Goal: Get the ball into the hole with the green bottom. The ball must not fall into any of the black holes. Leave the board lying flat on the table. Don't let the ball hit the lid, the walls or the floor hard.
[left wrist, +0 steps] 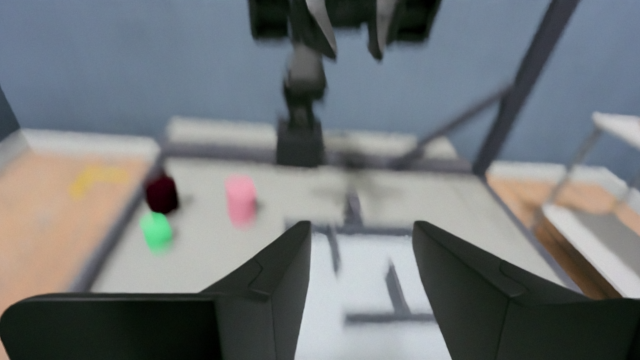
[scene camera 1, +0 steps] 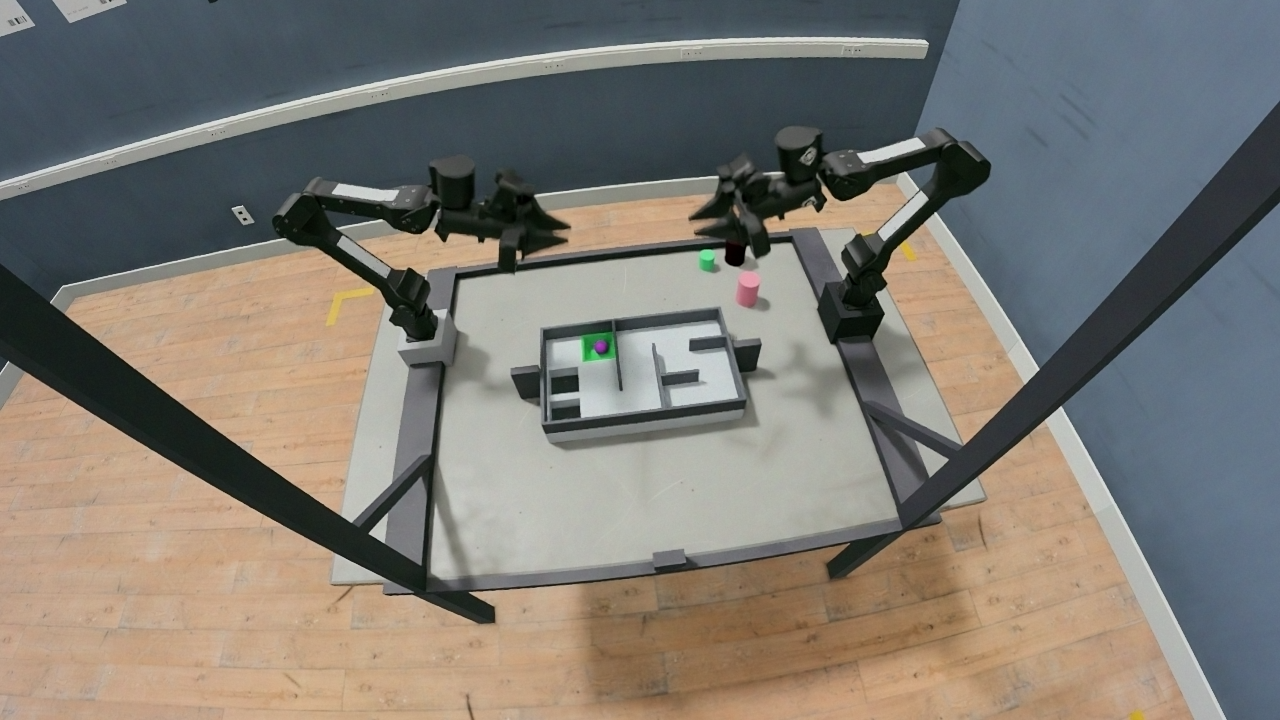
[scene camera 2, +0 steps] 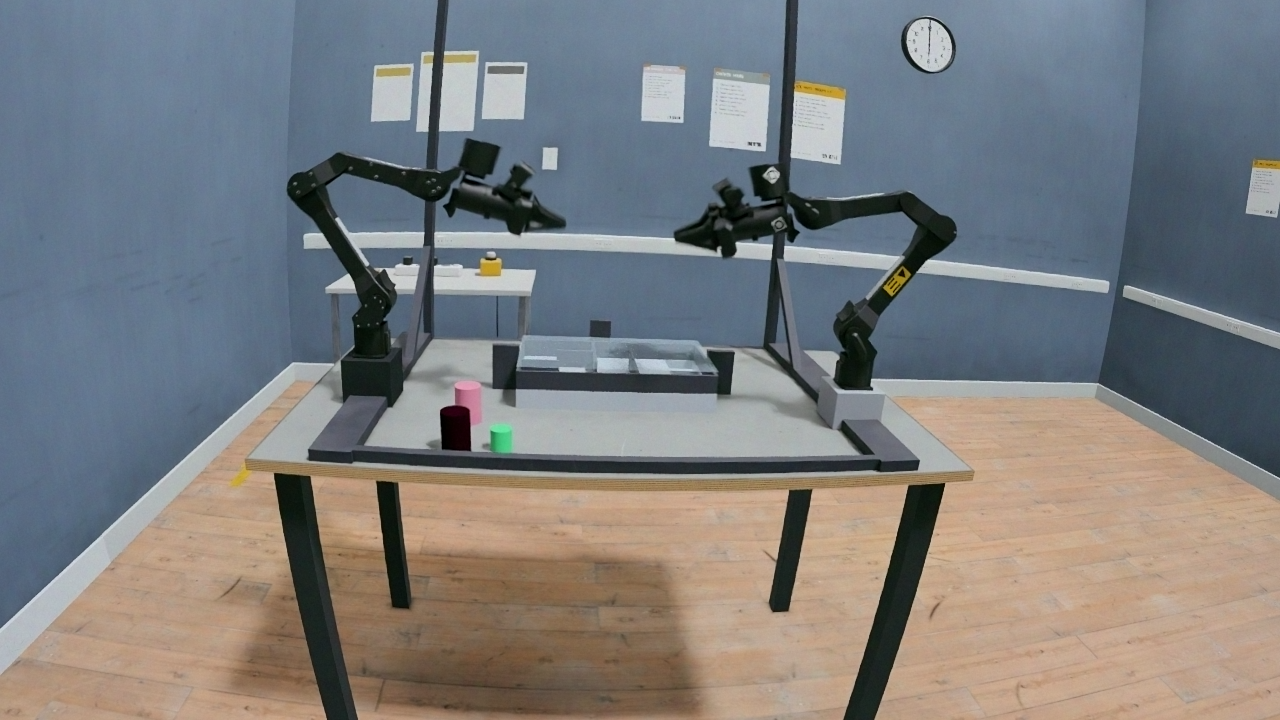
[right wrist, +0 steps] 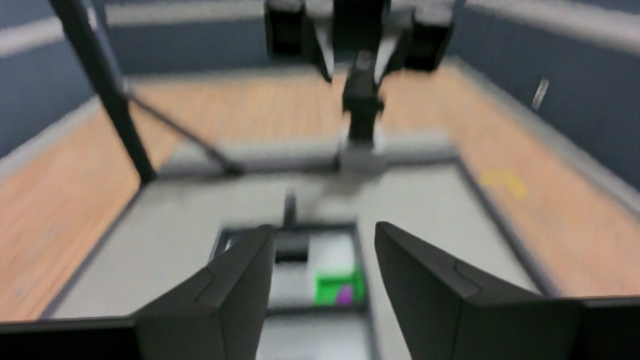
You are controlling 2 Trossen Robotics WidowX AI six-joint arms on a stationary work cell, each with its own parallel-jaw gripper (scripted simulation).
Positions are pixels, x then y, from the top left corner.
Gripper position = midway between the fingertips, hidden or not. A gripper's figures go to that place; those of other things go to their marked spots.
Scene:
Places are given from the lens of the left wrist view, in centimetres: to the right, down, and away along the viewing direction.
my left gripper [left wrist: 361,232]: 2, 2, 11
my right gripper [left wrist: 359,61]: 3, -10, 27
walled board [left wrist: 364,289]: 6, 14, 39
pink cylinder [left wrist: 244,201]: -12, 4, 52
The marked spots on the pink cylinder and the walled board are 25 cm apart.

